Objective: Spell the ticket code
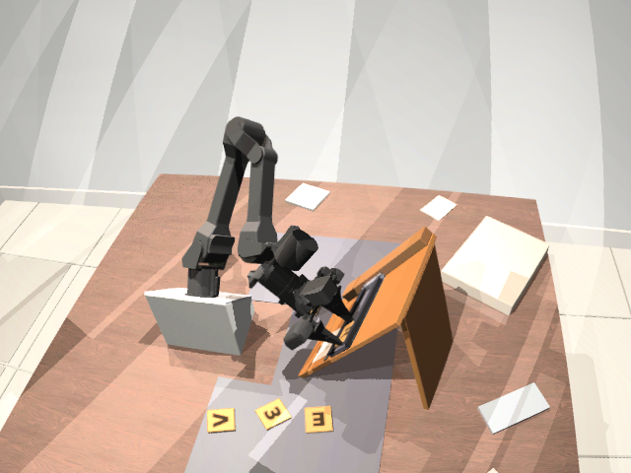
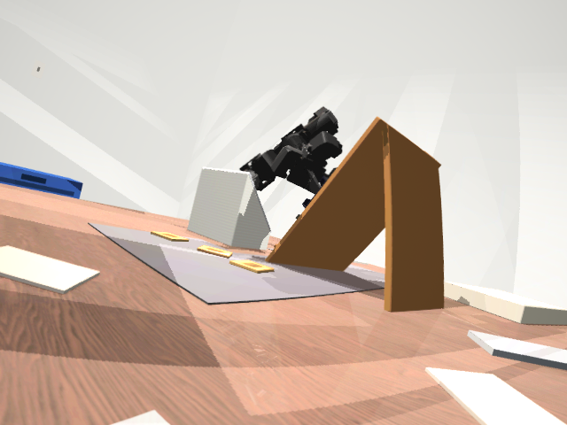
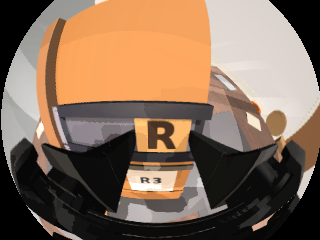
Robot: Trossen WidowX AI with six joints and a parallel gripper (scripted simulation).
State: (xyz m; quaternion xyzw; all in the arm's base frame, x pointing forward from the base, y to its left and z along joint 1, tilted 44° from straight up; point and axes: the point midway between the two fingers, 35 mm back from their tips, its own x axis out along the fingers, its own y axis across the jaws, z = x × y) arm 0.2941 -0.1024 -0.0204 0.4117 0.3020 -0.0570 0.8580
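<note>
The white ticket is 40 mm behind my gripper tip, 30 mm to the left of it and 80 mm below it. The rest, counted from my gripper tip: letter tile: right at my gripper tip; then thick white slab: 400 mm ahead, 340 mm to the left, 140 mm below; then grey mat: 120 mm behind, 80 mm to the left, 150 mm below.
</note>
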